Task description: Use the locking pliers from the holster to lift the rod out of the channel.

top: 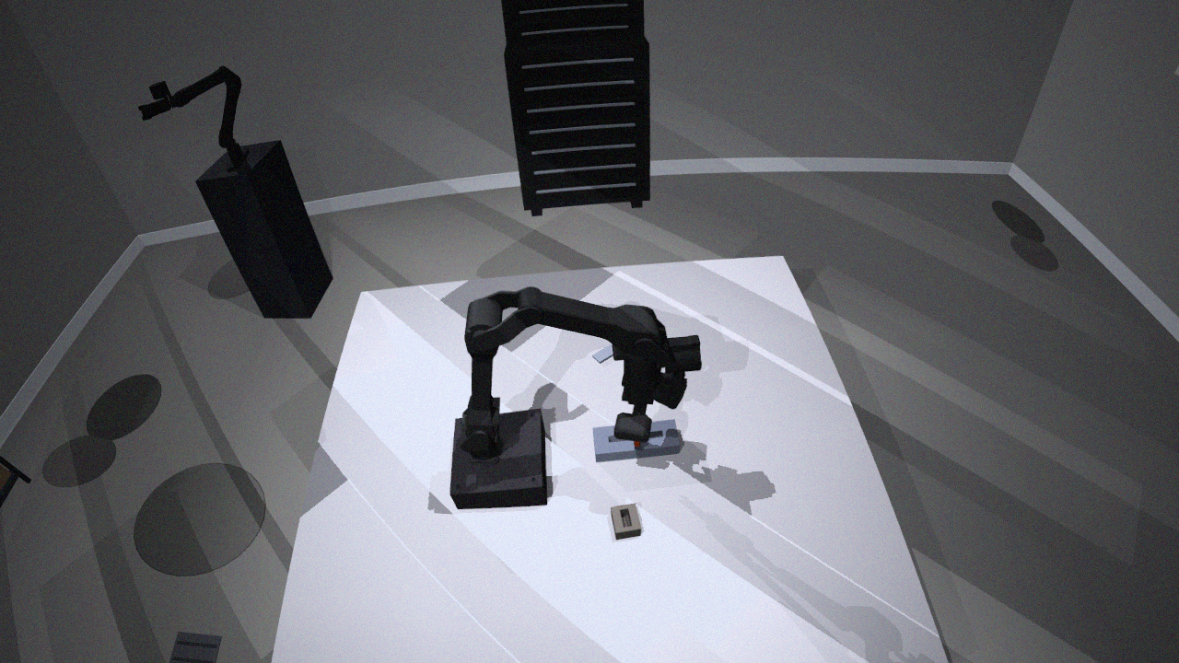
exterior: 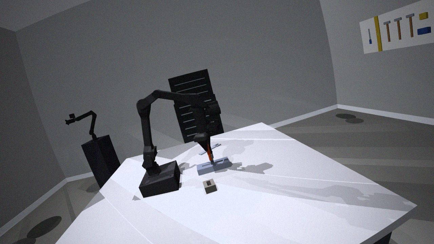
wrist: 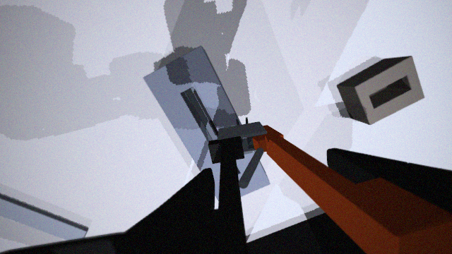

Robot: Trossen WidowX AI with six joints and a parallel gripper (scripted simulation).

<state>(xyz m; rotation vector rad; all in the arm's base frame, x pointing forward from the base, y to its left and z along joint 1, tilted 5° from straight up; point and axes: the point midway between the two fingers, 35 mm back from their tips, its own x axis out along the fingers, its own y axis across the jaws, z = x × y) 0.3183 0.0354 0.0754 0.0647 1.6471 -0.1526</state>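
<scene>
Now: the channel block 40 mm to the left of my gripper tip and 120 mm below it. The rest, counted from my gripper tip: thin grey plate (20 mm behind, 370 mm to the left, 140 mm below); then tan holster (20 mm behind, 150 mm to the right, 130 mm below).
</scene>
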